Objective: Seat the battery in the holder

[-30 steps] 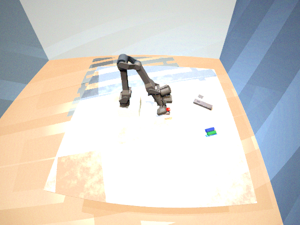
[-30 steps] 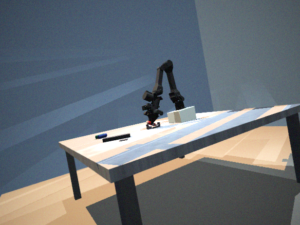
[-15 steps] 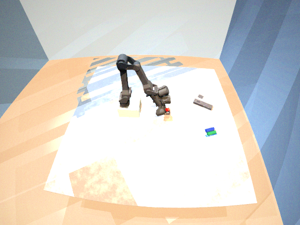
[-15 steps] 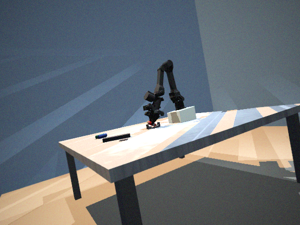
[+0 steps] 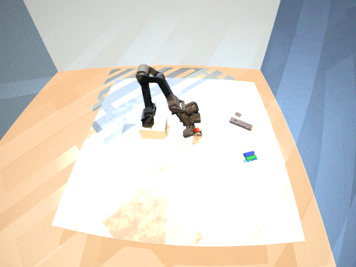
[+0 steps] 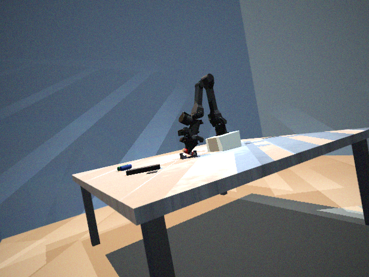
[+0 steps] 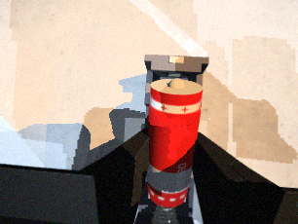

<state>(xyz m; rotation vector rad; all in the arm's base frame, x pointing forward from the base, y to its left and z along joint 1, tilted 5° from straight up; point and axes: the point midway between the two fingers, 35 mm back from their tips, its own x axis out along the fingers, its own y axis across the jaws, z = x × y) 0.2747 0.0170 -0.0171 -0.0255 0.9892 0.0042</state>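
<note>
The white battery is 1 cm above my gripper tip. Round my gripper tip: dark bar: 31 cm ahead, 11 cm to the left, 1 cm below.
</note>
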